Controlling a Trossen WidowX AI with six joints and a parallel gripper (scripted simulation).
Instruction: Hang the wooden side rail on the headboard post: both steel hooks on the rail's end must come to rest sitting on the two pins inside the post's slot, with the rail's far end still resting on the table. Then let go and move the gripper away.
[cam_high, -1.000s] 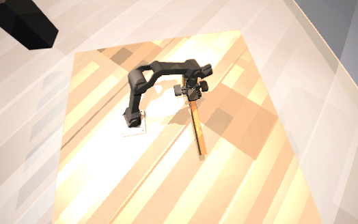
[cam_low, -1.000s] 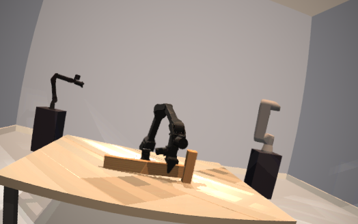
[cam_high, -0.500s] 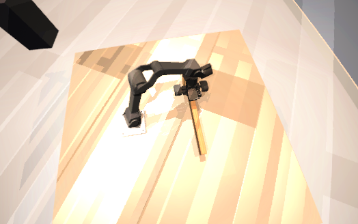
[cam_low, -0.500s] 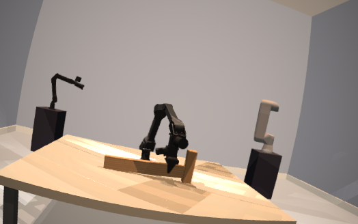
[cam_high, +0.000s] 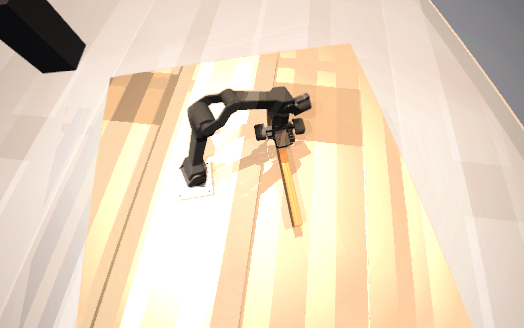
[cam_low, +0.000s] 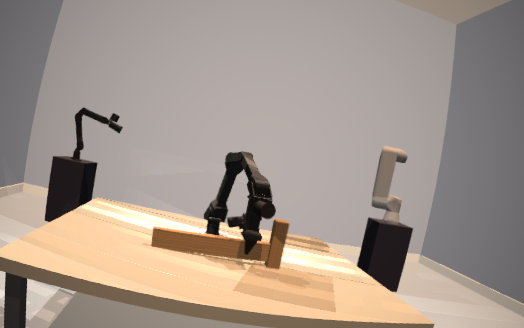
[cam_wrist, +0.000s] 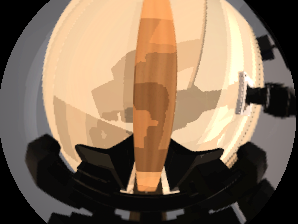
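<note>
My gripper tip is 11 cm to the right of the headboard post, 4 cm below it and 1 cm past it.
</note>
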